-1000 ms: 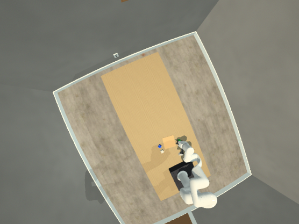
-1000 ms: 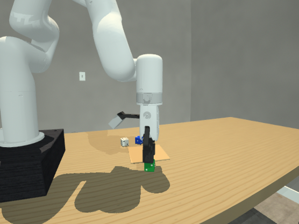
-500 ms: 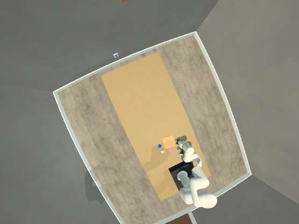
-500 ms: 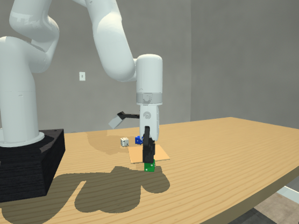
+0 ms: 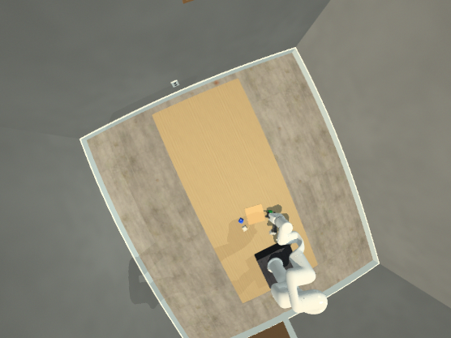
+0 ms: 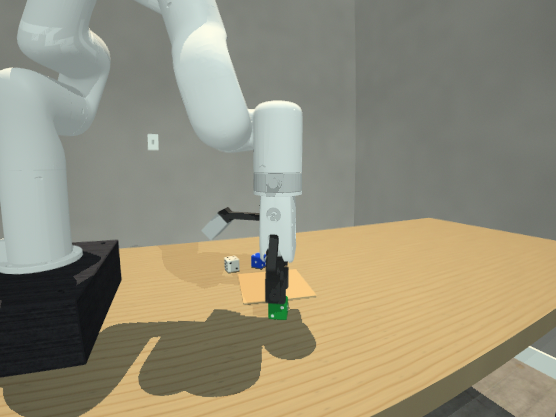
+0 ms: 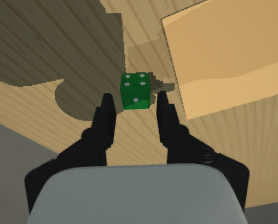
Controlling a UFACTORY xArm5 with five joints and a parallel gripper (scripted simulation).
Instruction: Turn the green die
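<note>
Right now the green die is 40 mm below my hand. Round my hand: blue die: 230 mm to the left, 50 mm ahead, 40 mm below; tan mat: 110 mm to the left, 50 mm below, 40 mm ahead; white die: 240 mm to the left, 40 mm below, 20 mm behind.
</note>
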